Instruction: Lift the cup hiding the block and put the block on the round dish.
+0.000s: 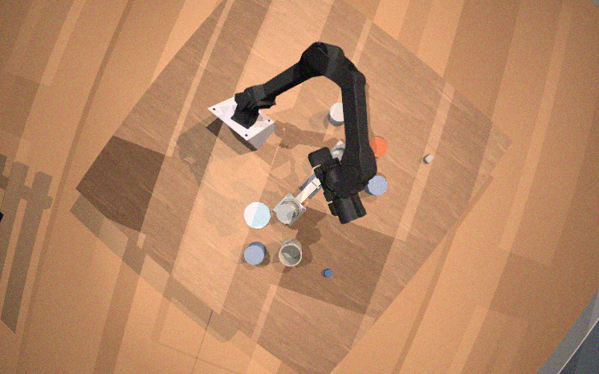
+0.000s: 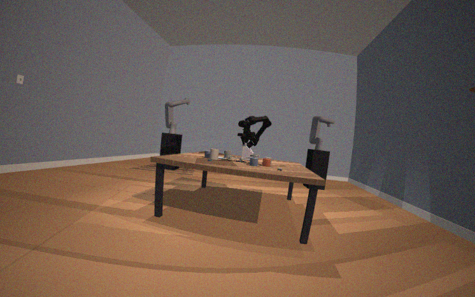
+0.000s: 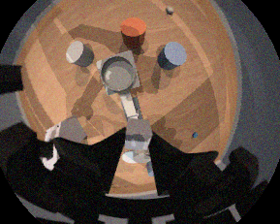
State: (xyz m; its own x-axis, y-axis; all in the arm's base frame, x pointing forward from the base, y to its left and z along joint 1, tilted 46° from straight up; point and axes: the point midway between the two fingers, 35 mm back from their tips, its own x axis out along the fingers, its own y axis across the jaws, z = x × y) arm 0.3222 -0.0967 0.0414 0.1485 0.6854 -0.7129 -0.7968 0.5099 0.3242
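My gripper tip is now 150 mm past the round dish, 230 mm to the left of it and 160 mm above it. The rest, counted from my gripper tip: orange cylinder (80 mm ahead, 200 mm to the left, 130 mm below); small pale block (right at my gripper tip); beige cup (30 mm ahead, 270 mm to the right, 120 mm below).
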